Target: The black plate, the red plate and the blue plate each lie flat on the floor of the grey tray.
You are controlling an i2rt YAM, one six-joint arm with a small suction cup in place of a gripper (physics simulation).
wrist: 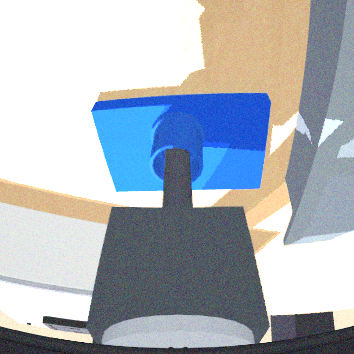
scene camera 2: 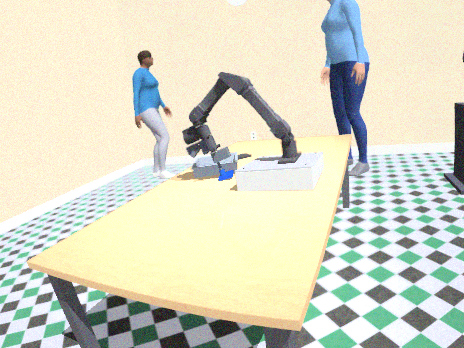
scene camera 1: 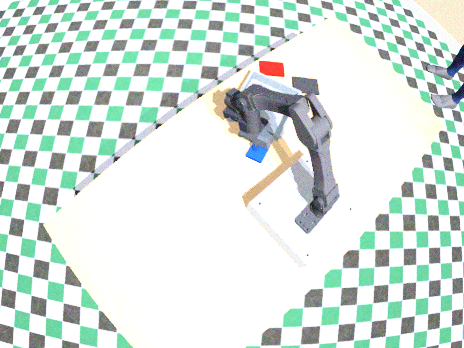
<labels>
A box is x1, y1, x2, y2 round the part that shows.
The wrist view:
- suction cup: [0, 111, 353, 353]
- blue plate: [90, 92, 269, 191], gripped by the suction cup
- grey tray: [282, 0, 353, 244], on the table
</labels>
